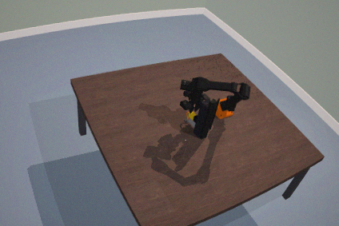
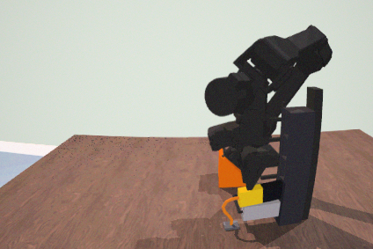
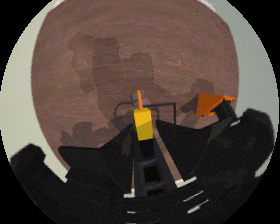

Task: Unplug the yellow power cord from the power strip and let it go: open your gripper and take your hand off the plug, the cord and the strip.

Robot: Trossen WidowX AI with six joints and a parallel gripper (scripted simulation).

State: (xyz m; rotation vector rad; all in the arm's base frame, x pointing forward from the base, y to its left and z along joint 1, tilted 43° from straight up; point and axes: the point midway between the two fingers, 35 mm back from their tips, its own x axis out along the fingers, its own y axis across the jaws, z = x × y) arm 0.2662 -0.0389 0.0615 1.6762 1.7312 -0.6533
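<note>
Right now the yellow plug is 20 mm to the left of my gripper tip, 10 mm below it and 10 mm behind it.
</note>
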